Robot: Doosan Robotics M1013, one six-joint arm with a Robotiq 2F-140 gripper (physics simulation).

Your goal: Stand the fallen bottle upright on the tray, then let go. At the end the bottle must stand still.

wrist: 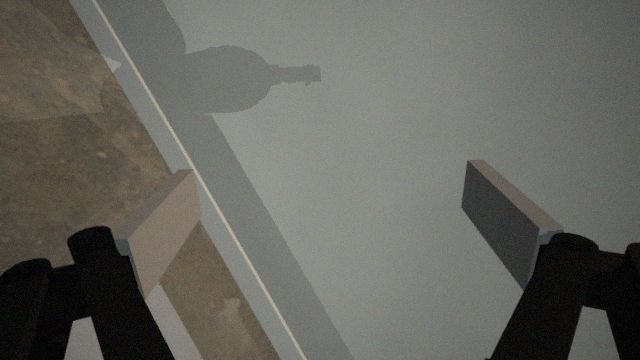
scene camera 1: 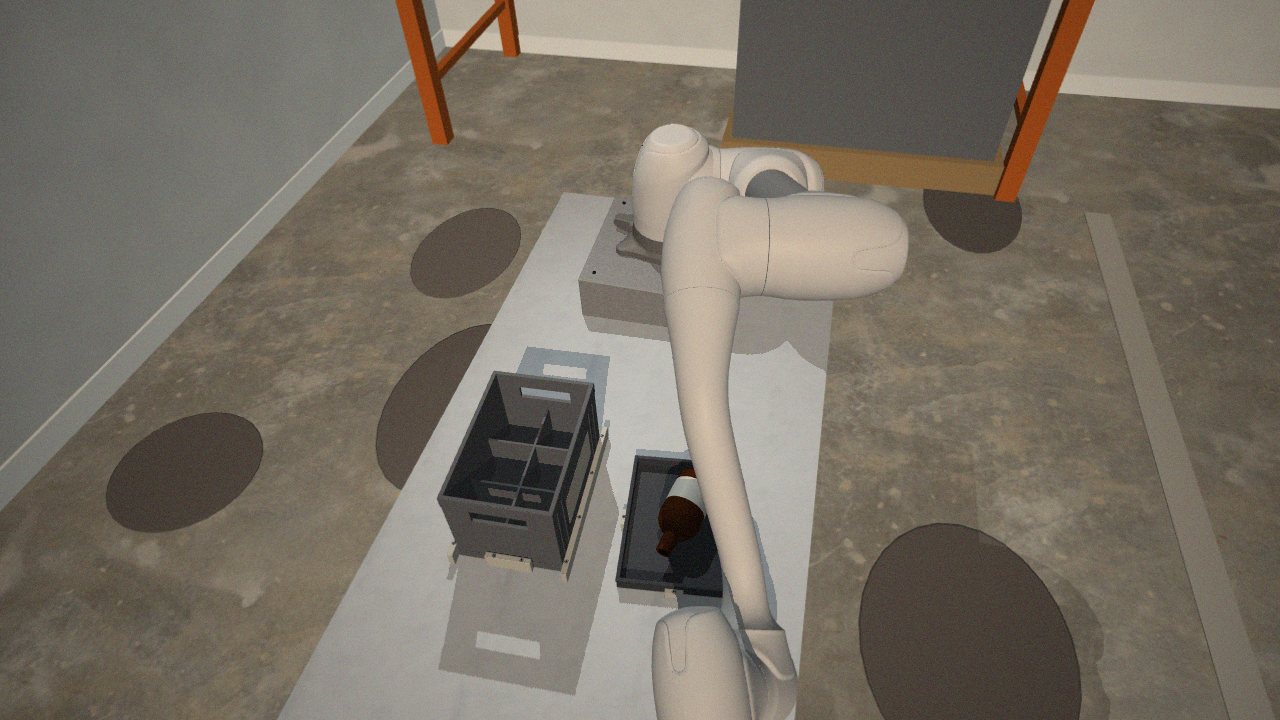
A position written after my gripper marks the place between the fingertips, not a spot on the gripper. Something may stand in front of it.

my gripper: wrist 329,188; not seen in scene camera 1 (out of frame)
brown bottle: scene camera 1 681,515; not seen in the wrist view (out of frame)
